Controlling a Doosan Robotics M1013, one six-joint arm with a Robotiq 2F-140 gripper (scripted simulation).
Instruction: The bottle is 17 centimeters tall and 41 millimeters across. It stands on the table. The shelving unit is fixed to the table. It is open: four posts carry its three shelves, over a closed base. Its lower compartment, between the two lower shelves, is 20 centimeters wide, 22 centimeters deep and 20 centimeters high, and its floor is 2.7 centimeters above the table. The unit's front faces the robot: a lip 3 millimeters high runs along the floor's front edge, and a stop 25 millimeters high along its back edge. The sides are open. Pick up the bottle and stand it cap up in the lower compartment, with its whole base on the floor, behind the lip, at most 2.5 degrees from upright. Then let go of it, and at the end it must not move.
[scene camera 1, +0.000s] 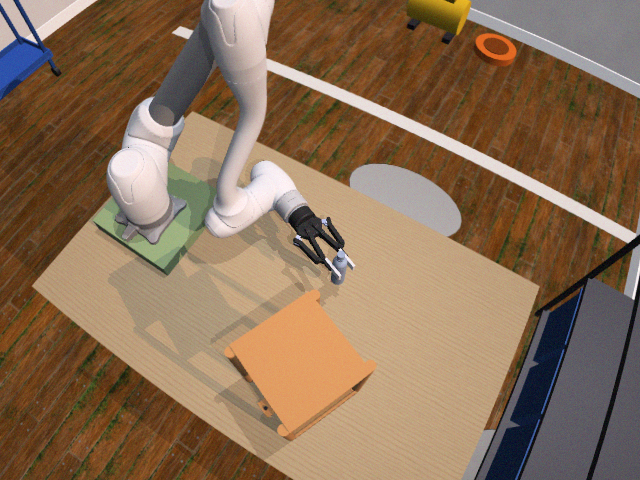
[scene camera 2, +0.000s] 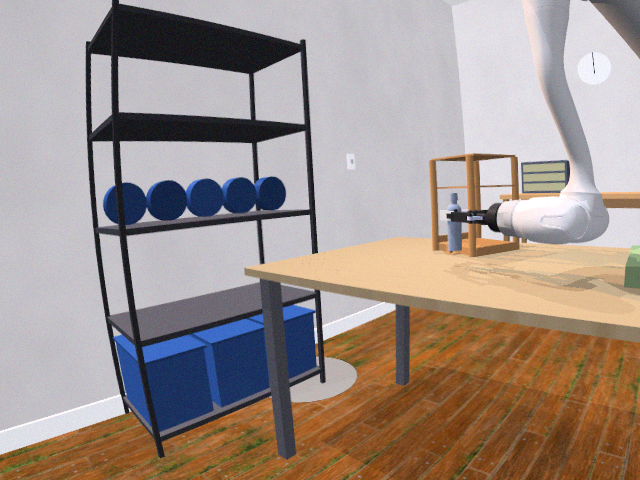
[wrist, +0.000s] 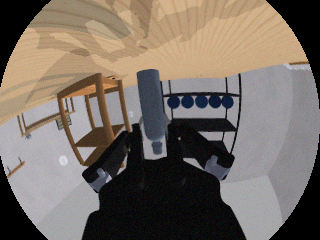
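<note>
Scene camera 2 gives me a look at my gripper, and the wrist view has the gripper in it too. I can also see a bottle and a wooden shelving unit.
</note>
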